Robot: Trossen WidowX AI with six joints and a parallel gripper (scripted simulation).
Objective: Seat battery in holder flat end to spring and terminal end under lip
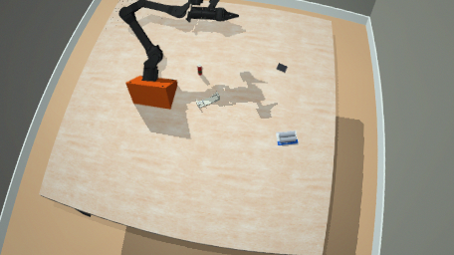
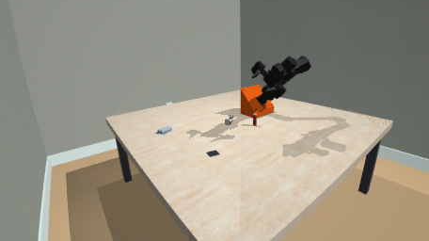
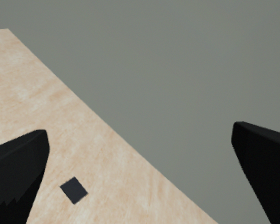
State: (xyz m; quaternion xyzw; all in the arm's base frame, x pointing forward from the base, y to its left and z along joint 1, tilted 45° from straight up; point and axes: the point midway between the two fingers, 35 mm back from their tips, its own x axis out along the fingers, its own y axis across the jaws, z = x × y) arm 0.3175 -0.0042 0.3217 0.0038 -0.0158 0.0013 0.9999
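The battery lies 24 cm below my gripper tip, 17 cm behind it and 13 cm to the right of it. Round my gripper tip: small black square (27 cm below, 22 cm ahead, 8 cm to the right).
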